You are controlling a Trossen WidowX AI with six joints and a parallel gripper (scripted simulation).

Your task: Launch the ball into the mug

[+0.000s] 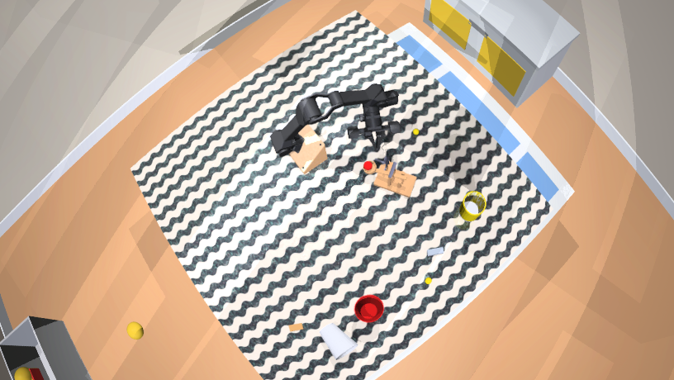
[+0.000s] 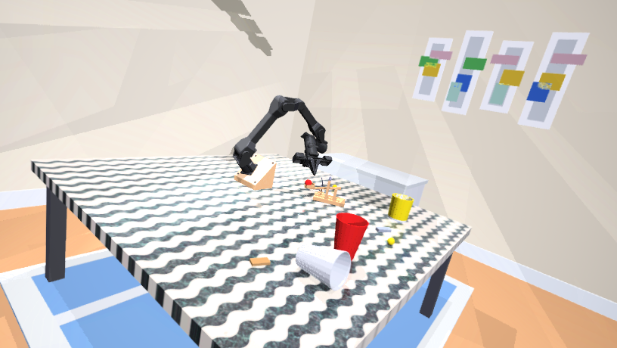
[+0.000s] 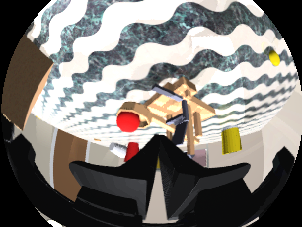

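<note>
Now: gripper tip 50 mm to the left of the red ball and 30 mm above it. From my gripper tip the other things lie so: yellow mug: 390 mm ahead, 100 mm to the left, 60 mm below; then grey block: 390 mm ahead, 100 mm to the right, 90 mm below; then wooden catapult: 60 mm ahead, 40 mm below, 20 mm to the right.
</note>
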